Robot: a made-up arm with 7 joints. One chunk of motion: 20 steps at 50 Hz.
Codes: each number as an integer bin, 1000 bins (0 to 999) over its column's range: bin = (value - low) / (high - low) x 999, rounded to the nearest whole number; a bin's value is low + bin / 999 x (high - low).
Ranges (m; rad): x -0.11..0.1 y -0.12..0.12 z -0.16..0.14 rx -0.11..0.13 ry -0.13..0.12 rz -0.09..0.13
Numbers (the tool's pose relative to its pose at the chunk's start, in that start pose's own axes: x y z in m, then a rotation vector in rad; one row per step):
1: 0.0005 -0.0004 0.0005 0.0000 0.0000 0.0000
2: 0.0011 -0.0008 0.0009 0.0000 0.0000 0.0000
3: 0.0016 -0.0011 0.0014 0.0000 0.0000 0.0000
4: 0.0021 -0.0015 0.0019 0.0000 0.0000 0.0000
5: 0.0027 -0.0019 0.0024 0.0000 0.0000 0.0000
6: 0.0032 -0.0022 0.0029 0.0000 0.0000 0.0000
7: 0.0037 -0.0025 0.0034 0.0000 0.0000 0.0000
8: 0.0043 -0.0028 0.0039 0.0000 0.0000 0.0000
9: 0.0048 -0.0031 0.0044 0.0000 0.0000 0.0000
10: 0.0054 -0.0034 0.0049 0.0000 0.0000 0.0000
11: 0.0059 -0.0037 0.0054 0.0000 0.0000 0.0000
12: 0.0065 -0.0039 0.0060 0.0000 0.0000 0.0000
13: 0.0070 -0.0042 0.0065 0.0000 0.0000 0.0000
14: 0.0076 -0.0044 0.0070 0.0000 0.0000 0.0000
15: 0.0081 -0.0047 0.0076 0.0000 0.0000 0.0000
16: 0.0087 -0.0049 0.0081 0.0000 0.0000 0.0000
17: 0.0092 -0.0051 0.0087 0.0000 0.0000 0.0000
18: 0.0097 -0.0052 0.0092 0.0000 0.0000 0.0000
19: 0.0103 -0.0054 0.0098 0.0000 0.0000 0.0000
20: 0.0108 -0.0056 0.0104 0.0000 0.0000 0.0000
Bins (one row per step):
1: 526 498 534 458 519 409
2: 529 496 536 458 519 409
3: 531 495 537 458 519 409
4: 533 493 539 458 519 409
5: 536 492 541 458 519 409
6: 539 490 542 458 519 409
7: 541 489 544 458 519 409
8: 544 488 546 458 519 409
9: 546 487 547 458 519 409
10: 549 485 549 458 519 409
11: 551 484 551 458 519 409
12: 554 483 553 458 519 409
13: 557 482 554 458 519 409
14: 559 481 556 458 519 409
15: 562 480 558 458 519 409
16: 565 479 560 458 519 409
17: 567 478 562 458 519 409
18: 569 478 563 458 519 409
19: 572 477 565 458 519 409
20: 575 476 567 458 519 409

